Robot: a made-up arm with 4 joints.
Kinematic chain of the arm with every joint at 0, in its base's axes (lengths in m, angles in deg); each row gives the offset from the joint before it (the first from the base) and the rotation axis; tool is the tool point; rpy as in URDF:
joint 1: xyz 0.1 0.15 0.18 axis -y
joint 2: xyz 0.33 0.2 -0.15 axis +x
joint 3: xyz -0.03 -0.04 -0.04 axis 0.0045 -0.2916 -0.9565
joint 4: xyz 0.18 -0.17 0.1 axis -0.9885 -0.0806 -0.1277
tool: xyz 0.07 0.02 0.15 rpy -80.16 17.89 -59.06
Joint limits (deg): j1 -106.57..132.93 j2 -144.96..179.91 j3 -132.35..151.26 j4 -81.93..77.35
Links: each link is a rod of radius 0.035 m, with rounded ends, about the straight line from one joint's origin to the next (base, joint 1, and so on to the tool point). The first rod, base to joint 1, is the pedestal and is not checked.
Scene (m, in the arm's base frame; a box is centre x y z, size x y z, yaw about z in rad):
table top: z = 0
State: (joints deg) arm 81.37 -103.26 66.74 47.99
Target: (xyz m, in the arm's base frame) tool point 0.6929 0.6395 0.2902
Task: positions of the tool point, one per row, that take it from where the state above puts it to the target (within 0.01 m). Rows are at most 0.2 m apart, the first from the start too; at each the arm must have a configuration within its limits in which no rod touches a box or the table.
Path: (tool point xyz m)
1: 0.2090 0.6455 0.5078
2: 0.3326 0.6738 0.5004
3: 0.4611 0.6849 0.4613
4: 0.5851 0.6747 0.3903
5: 0.6929 0.6395 0.2902

